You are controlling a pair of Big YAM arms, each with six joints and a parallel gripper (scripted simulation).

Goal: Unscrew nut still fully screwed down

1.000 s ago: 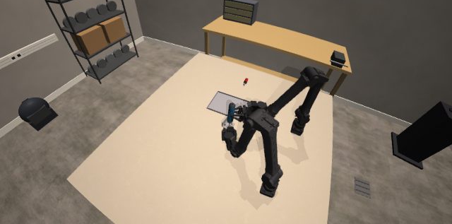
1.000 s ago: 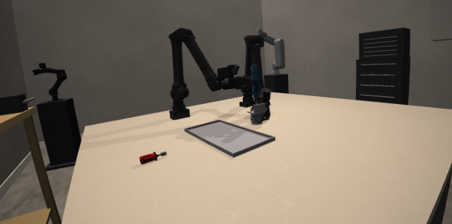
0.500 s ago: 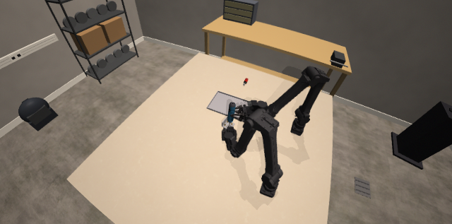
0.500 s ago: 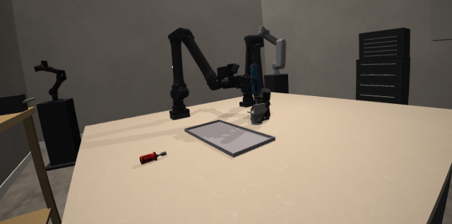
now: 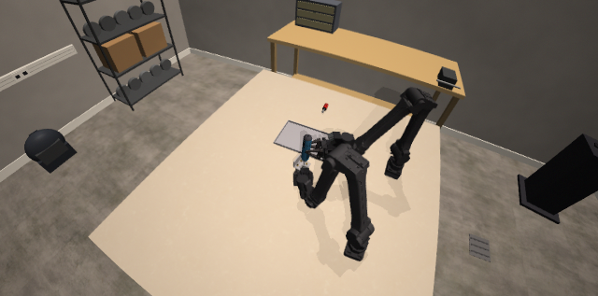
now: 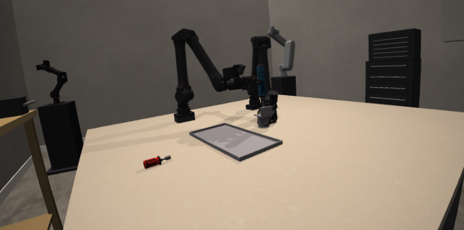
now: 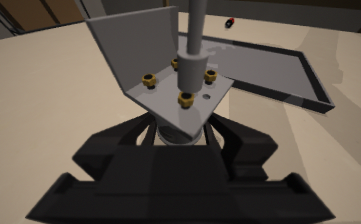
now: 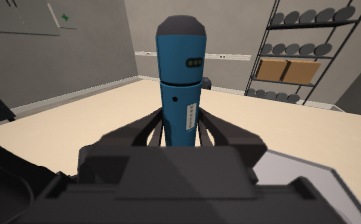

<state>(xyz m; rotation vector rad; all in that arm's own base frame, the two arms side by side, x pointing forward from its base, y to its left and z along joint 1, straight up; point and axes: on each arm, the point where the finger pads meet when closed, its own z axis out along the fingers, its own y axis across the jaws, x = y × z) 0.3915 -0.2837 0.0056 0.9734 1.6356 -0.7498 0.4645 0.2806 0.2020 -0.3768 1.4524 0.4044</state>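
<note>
Now: the joint module 10 mm above my left hand. Also, from my left hand: red-handled tool 170 mm ahead, 550 mm to the right, 10 mm below; bracket 50 mm above; grey tray 70 mm ahead, 220 mm to the right, 20 mm below.
</note>
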